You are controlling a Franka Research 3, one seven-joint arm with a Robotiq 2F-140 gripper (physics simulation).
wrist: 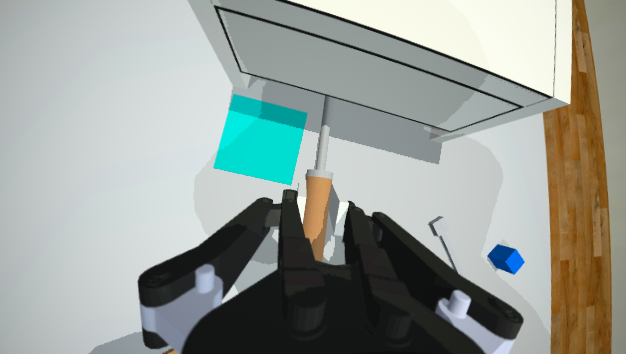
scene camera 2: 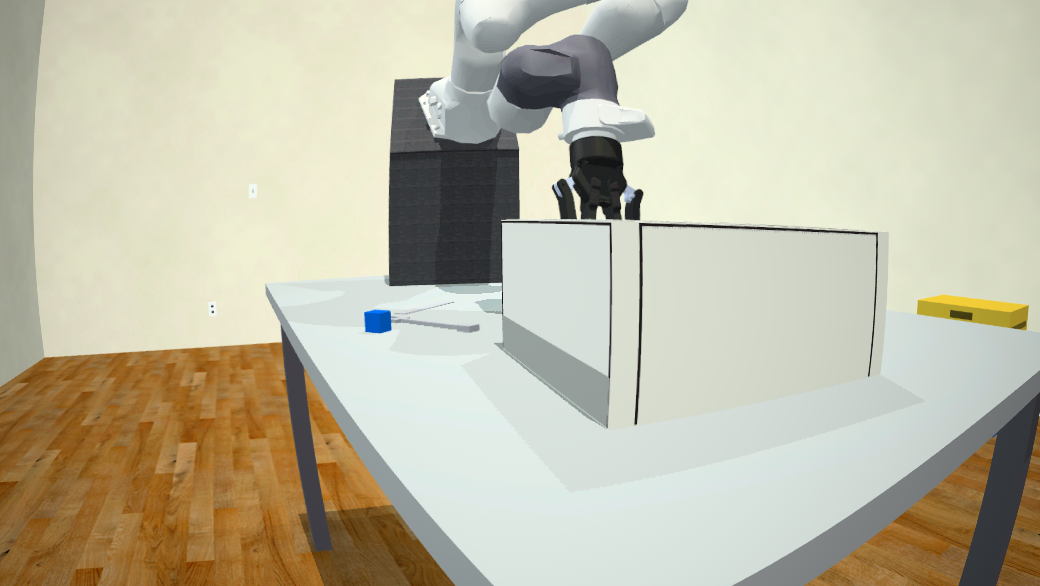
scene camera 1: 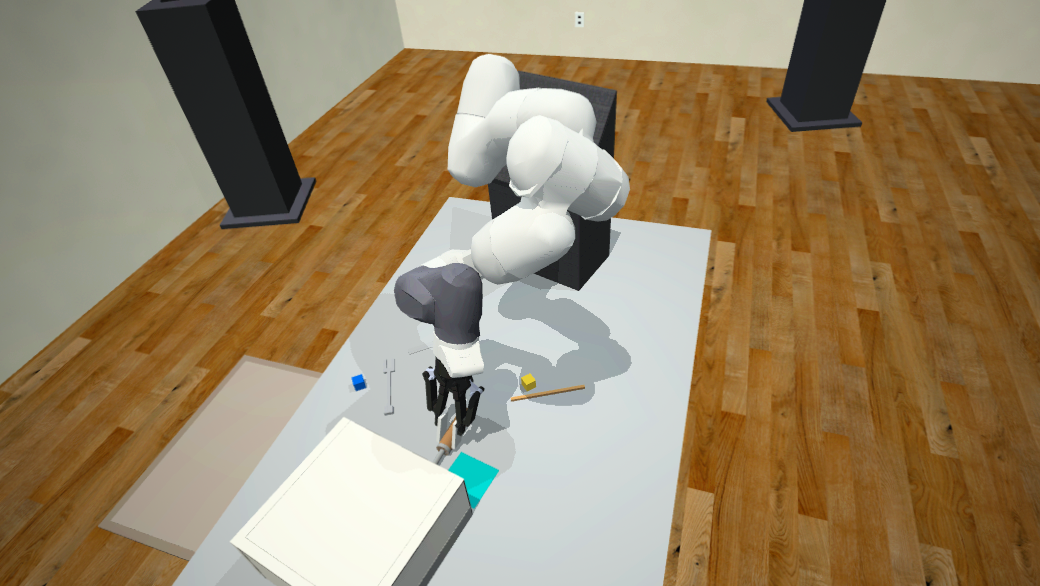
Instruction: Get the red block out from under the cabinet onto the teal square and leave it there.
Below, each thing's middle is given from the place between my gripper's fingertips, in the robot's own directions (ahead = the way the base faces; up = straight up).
Now: hand 8 cm short of the hooked grey rod (wrist: 318, 182) and 2 cm to the left of it. Also, from my hand: blue block (wrist: 508, 259) 23 cm to the right, 18 cm behind; teal square (scene camera 1: 477, 475) 9 cm ahead, 4 cm to the left, 1 cm below.
